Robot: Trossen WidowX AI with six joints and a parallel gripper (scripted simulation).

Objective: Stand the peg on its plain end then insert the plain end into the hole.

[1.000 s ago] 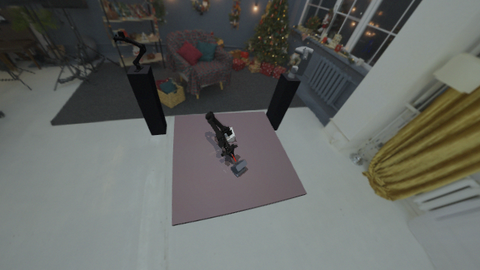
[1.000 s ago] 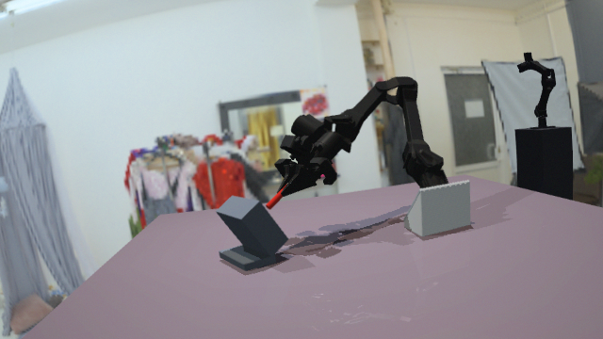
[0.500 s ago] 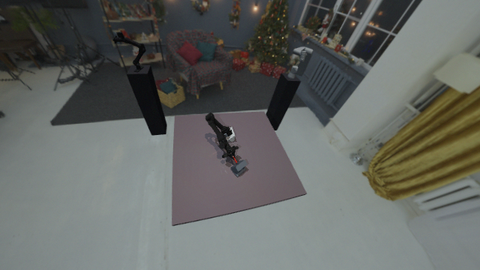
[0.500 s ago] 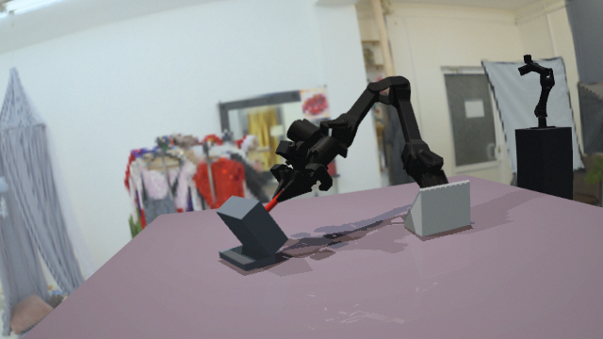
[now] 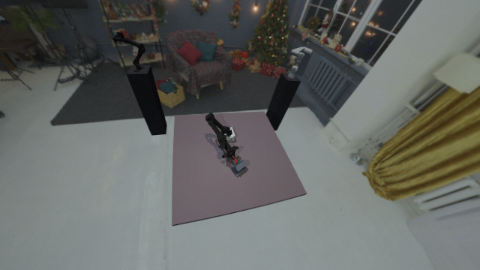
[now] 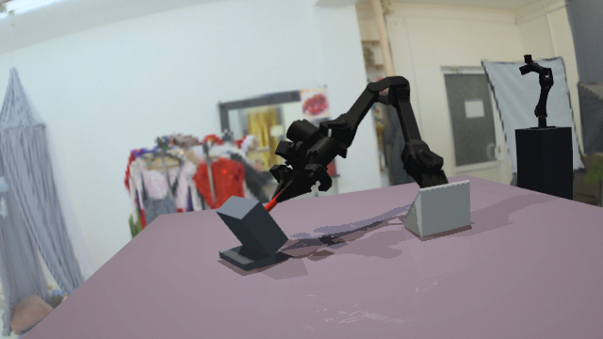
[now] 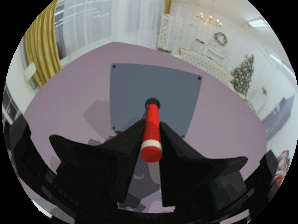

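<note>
Right now my gripper tip is 60 mm short of the grey sloped panel, 30 mm to the right of it and 40 mm above it. From my gripper tip the other things lie so: red peg 10 mm behind, 10 mm to the right, 10 mm above.
</note>
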